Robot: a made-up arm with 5 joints. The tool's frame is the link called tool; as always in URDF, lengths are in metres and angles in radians. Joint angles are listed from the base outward.
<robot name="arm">
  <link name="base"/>
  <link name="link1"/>
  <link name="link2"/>
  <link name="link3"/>
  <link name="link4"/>
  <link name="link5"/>
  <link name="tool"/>
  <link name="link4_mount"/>
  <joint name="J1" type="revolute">
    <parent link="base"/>
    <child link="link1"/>
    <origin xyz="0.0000 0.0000 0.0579" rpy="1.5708 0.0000 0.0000"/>
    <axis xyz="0 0 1"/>
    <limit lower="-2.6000" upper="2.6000"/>
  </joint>
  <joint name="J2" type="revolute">
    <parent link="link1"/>
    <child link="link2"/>
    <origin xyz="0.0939 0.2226 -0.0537" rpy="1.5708 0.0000 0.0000"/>
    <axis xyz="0 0 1"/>
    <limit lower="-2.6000" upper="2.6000"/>
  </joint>
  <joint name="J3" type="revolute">
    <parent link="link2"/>
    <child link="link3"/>
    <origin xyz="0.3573 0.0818 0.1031" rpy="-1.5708 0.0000 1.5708"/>
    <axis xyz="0 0 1"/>
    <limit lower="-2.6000" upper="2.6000"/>
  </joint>
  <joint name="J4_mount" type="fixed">
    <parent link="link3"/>
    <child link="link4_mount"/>
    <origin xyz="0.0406 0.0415 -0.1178" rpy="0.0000 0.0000 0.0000"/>
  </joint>
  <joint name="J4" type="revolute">
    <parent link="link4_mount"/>
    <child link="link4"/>
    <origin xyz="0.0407 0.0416 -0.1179" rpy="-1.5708 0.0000 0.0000"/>
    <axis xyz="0 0 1"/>
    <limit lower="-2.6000" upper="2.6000"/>
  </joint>
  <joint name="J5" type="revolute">
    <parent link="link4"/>
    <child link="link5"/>
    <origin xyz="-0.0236 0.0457 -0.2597" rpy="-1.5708 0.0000 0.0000"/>
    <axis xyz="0 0 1"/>
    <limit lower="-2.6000" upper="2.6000"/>
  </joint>
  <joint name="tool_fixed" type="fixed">
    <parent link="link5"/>
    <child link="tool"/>
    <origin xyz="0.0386 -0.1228 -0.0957" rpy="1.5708 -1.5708 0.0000"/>
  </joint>
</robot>
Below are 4 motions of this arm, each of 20 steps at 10 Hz.
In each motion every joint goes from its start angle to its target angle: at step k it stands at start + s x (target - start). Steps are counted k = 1, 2, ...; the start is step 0. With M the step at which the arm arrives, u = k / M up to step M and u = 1 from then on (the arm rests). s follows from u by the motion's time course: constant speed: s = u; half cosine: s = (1 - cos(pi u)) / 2; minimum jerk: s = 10 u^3 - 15 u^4 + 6 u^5.
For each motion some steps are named. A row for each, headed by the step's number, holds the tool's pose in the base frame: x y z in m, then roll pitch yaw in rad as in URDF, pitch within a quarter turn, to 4 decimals.
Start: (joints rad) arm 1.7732 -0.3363 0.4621 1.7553 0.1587
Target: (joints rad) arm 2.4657 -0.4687 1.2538 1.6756 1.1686
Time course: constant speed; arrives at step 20
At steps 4, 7, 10, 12, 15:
4: -0.3845 0.0770 0.7568 -1.7093 0.2264 0.7873
7: -0.4665 0.0907 0.7234 -1.6377 0.0905 0.6706
10: -0.5456 0.1018 0.6789 -1.5444 -0.0610 0.5704
12: -0.5964 0.1080 0.6428 -1.4711 -0.1686 0.5104
15: -0.6684 0.1156 0.5787 -1.3452 -0.3375 0.4267

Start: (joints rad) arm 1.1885 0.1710 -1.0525 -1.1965 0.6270
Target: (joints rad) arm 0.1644 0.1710 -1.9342 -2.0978 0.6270
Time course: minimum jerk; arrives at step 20
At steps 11, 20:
11: 0.4560 -0.0174 0.4779 2.4361 1.1458 0.0770
20: 0.6027 -0.0291 0.3169 -1.8113 1.0543 2.2368

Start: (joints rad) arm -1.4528 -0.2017 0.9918 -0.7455 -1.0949
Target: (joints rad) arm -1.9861 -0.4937 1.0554 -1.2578 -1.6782
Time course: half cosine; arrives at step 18
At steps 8, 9, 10, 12, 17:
8: -0.0499 0.1187 -0.7237 -2.5765 0.8476 -0.3464
9: -0.0880 0.1328 -0.7280 -2.6300 0.8561 -0.3560
10: -0.1260 0.1469 -0.7302 -2.6842 0.8646 -0.3672
12: -0.1969 0.1730 -0.7287 -2.7884 0.8803 -0.3929
17: -0.2991 0.2112 -0.7127 -2.9513 0.9027 -0.4442

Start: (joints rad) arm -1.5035 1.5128 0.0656 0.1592 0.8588
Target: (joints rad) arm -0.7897 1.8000 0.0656 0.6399 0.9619
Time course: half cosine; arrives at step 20
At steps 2, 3, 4, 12, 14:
2: -0.0068 -0.5193 0.2079 -0.6897 0.2217 -1.5631
3: -0.0110 -0.5187 0.2131 -0.6646 0.2273 -1.5586
4: -0.0170 -0.5178 0.2201 -0.6303 0.2349 -1.5520
12: -0.1346 -0.4980 0.2825 -0.1496 0.3094 -1.4175
14: -0.1715 -0.4908 0.2859 -0.0271 0.3163 -1.3729

